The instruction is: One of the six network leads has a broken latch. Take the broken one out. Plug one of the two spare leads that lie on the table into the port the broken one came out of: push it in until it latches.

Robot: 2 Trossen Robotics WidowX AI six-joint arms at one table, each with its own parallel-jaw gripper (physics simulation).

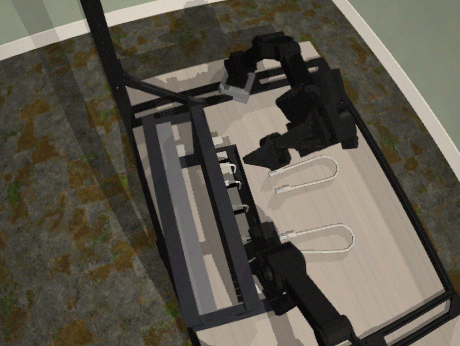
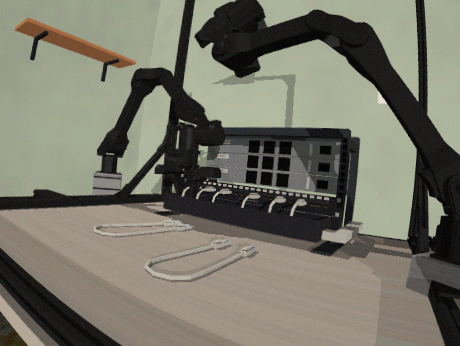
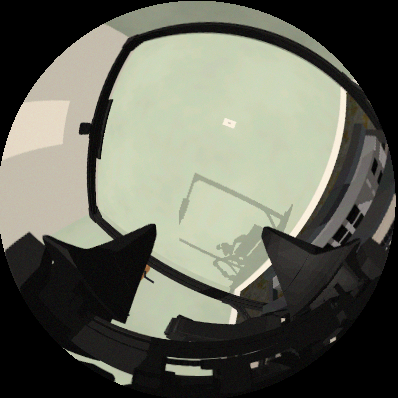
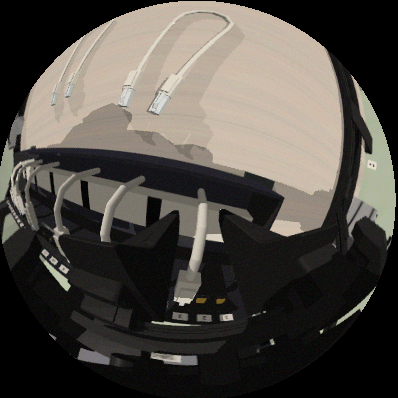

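Where they show: left gripper, fingertip midpoint: (image 1: 257,152) (image 3: 211,231); right gripper, fingertip midpoint: (image 4: 198,214); left arm's base, link origin: (image 1: 237,79) (image 2: 458,260); right arm's base, link origin: (image 2: 108,173).
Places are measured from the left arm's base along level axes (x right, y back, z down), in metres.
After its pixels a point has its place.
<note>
Several white network leads (image 2: 251,197) @[z -0.035, x -0.125, y -0.439 m] (image 4: 110,215) @[z -0.030, x -0.224, y -0.552 m] sit in a row of ports low on the dark rack (image 2: 240,218) (image 1: 224,210) @[z -0.212, x -0.110, y -0.523 m]. I cannot tell from their looks which latch is broken. My right gripper (image 4: 198,214) @[z 0.006, x -0.247, y -0.599 m] is partly open at the row's end, its fingers on either side of a lead (image 4: 189,285) @[z -0.041, x -0.226, y -0.612 m] without gripping it; the plug is at the ports. One spare lead (image 1: 285,236) @[z 0.040, x -0.278, y -0.458 m] (image 2: 172,223) @[z 0.044, x -0.301, y -0.490 m] (image 4: 170,82) @[z 0.037, x -0.312, y -0.495 m] lies in a loop on the table nearer the right gripper. The other spare lead (image 1: 280,190) @[z 0.040, x -0.231, y -0.326 m] (image 2: 220,243) @[z 0.042, x -0.244, y -0.311 m] (image 4: 70,90) @[z 0.047, x -0.231, y -0.332 m] lies farther along. My left gripper (image 3: 211,231) @[z -0.438, x -0.146, y -0.498 m] is open and empty, raised high.
The rack's dark front ledge (image 4: 165,172) @[z 0.028, x -0.247, y -0.558 m] runs below the hanging cables, between the ports and the table. A light block (image 2: 337,235) @[z 0.014, x -0.024, y -0.238 m] lies by the rack's right end. Black frame posts (image 2: 182,50) @[z -0.557, x -0.245, y -0.924 m] rise behind the table. An orange shelf (image 2: 75,44) hangs on the wall.
</note>
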